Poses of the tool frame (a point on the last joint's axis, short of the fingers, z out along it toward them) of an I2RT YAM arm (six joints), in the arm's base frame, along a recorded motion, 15 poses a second.
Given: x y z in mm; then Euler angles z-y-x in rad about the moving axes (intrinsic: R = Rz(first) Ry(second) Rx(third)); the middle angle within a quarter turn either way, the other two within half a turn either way.
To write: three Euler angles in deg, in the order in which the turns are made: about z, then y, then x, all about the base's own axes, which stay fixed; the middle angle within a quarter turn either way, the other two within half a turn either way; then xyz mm. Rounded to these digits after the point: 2 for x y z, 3 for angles.
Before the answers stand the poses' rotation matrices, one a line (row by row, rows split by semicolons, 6 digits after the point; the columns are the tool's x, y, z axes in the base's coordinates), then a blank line. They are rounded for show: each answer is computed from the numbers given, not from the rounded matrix.
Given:
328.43, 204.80, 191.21, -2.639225, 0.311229, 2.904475
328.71, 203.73, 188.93, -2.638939, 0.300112, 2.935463
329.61, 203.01, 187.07, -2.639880, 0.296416, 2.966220
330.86, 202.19, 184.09, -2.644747, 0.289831, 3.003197
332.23, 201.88, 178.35, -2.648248, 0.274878, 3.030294
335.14, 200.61, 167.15, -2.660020, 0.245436, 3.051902
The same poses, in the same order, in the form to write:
-0.834339 -0.531075 0.147777; -0.458370 0.817285 0.349203; -0.306229 0.223617 -0.925321
-0.837139 -0.524577 0.154974; -0.460220 0.828607 0.318761; -0.295627 0.195525 -0.935080
-0.838524 -0.518234 0.168259; -0.459954 0.838802 0.291294; -0.292094 0.166866 -0.941720
-0.842426 -0.506756 0.183077; -0.456775 0.851893 0.256195; -0.285790 0.132201 -0.949130
-0.847689 -0.497197 0.184984; -0.455796 0.861027 0.225571; -0.271430 0.106899 -0.956503
-0.859707 -0.480600 0.172992; -0.449293 0.872625 0.191473; -0.242979 0.086886 -0.966132

147.522, 8.498, -159.324, 328.43, 204.80, 191.21
147.927, 8.915, -161.176, 328.71, 203.73, 188.93
148.283, 9.687, -162.812, 329.61, 203.01, 187.07
148.971, 10.549, -164.894, 330.86, 202.19, 184.09
149.607, 10.660, -166.730, 332.23, 201.88, 178.35
150.794, 9.962, -168.790, 335.14, 200.61, 167.15

